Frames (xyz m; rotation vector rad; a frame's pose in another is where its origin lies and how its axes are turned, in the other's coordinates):
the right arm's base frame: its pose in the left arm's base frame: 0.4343 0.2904 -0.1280 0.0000 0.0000 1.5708
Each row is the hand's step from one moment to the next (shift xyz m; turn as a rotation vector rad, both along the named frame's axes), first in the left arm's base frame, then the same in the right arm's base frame.
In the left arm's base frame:
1: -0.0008 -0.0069 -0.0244 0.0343 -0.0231 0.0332
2: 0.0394 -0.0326 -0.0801 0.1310 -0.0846 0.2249
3: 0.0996 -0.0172 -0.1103 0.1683 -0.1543 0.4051
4: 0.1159 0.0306 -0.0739 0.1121 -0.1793 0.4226
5: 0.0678 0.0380 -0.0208 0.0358 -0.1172 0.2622
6: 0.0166 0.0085 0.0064 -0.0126 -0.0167 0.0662
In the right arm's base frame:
1: -0.0069 0.0008 -0.0244 -0.0231 -0.0343 0.0332
2: -0.0326 -0.0394 -0.0801 -0.0846 -0.1310 0.2249
3: -0.0172 -0.0996 -0.1103 -0.1543 -0.1683 0.4051
4: 0.0306 -0.1159 -0.0739 -0.1793 -0.1121 0.4226
5: 0.0380 -0.0678 -0.0208 -0.1172 -0.0358 0.2622
6: 0.0085 -0.0166 0.0064 -0.0167 0.0126 0.0662

